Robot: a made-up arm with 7 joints.
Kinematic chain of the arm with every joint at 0, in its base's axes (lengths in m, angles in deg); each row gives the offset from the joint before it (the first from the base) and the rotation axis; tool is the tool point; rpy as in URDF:
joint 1: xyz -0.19 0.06 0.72 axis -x
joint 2: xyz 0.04 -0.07 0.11 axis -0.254 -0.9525 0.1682
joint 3: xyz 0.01 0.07 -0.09 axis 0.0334 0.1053 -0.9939
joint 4: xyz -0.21 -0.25 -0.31 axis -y
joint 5: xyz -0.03 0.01 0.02 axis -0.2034 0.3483 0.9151
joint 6: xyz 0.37 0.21 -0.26 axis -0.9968 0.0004 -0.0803
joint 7: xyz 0.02 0 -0.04 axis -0.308 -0.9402 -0.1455
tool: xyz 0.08 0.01 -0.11 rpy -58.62 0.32 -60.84
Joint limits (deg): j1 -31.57..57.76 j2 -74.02..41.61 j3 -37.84..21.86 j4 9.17..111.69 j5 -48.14..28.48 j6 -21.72..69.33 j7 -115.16..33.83
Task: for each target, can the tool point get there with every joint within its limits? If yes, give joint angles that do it. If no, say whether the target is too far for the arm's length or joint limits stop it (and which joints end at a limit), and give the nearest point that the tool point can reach.
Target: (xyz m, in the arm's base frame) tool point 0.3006 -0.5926 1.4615
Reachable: no: joint limits stop it (at a limit: joint 1, joint 3, joint 4, joint 5) | nearest point 0.2469 -0.3708 1.1632 | short by 0.376 m
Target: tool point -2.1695 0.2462 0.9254
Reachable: no: too far | nearest point -0.8696 0.3854 0.8244 | short by 1.311 m
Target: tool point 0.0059 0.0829 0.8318
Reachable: yes | joints -23.49 13.89 -32.10 100.00 6.23 25.31 -59.02
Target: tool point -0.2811 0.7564 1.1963
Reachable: no: joint limits stop it (at a limit: joint 1, joint 3, joint 4, joint 6, joint 7) | nearest point -0.2559 0.3497 1.1629 | short by 0.409 m
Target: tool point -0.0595 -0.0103 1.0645
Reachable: yes | joints 33.94 -48.11 8.18 97.38 -30.50 -11.59 -4.19
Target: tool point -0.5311 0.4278 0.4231
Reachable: yes | joints -21.63 -64.49 -22.65 25.56 11.10 39.20 -41.28
